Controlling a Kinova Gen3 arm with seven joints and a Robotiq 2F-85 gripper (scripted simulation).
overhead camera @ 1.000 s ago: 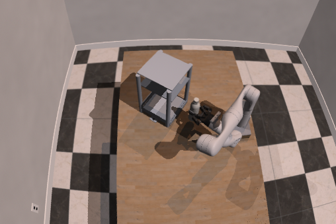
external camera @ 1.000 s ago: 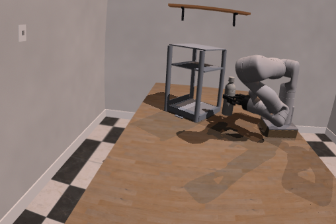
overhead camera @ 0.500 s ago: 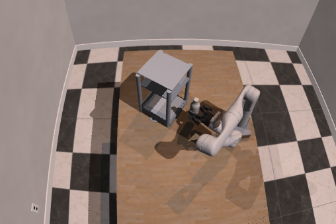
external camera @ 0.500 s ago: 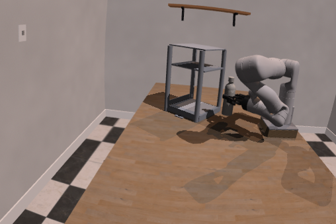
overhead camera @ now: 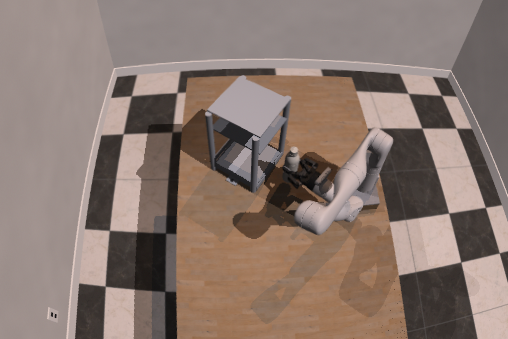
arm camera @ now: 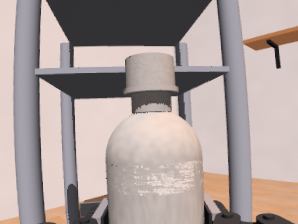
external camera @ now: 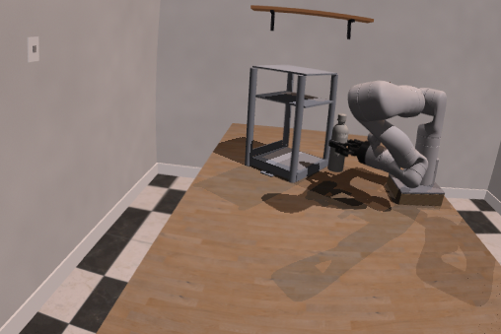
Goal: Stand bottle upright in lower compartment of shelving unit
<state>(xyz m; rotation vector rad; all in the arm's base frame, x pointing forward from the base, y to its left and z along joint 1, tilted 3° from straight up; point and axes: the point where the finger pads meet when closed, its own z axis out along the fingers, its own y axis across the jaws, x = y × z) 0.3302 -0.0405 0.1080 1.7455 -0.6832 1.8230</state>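
The shelving unit is 170 mm ahead of my hand, 110 mm to the right of it and 40 mm above it. From my hand the other things lie so: white bottle: 30 mm above.
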